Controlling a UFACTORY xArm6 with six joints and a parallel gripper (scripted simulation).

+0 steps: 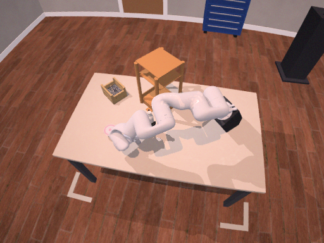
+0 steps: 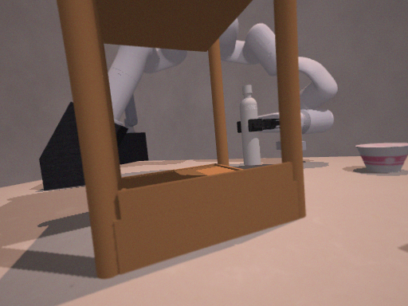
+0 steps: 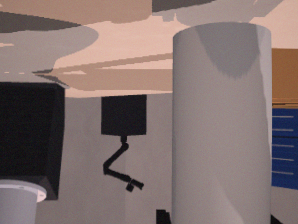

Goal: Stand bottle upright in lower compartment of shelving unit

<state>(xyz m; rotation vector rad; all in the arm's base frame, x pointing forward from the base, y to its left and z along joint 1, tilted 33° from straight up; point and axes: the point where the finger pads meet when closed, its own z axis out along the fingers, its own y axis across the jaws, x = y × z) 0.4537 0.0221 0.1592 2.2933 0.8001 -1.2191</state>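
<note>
Now: hand 4 cm past the shelving unit, 28 cm to the left of it and 7 cm below it. The rest, counted from my hand: small wooden crate 35 cm ahead, 33 cm to the right, 9 cm below; pink-striped bowl 29 cm ahead, 5 cm to the left, 10 cm below.
</note>
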